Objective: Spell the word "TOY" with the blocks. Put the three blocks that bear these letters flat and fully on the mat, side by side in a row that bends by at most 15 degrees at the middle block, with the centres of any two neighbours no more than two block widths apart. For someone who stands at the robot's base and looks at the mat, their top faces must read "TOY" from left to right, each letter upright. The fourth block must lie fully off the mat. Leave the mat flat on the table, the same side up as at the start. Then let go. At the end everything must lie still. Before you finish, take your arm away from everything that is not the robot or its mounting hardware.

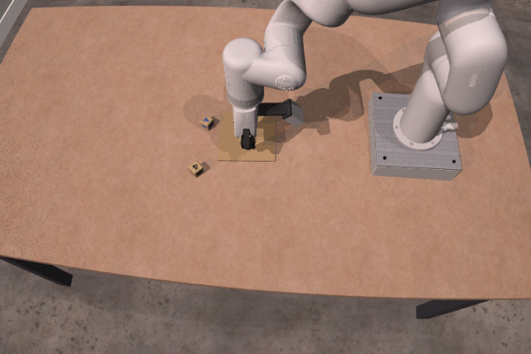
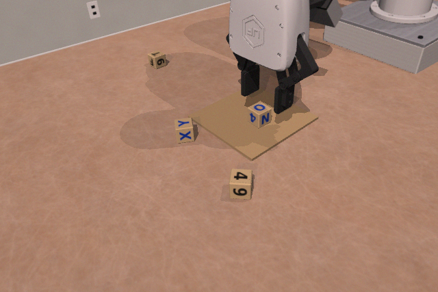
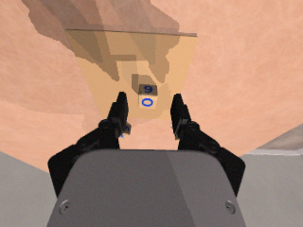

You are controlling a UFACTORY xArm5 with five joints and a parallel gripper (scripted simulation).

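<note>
Right now the O block is 10 mm ahead of my hand and 40 mm below it. Also, from my hand: tan mat (10 mm ahead, 20 mm to the right, 50 mm below); T block (280 mm to the right, 40 mm below).
</note>
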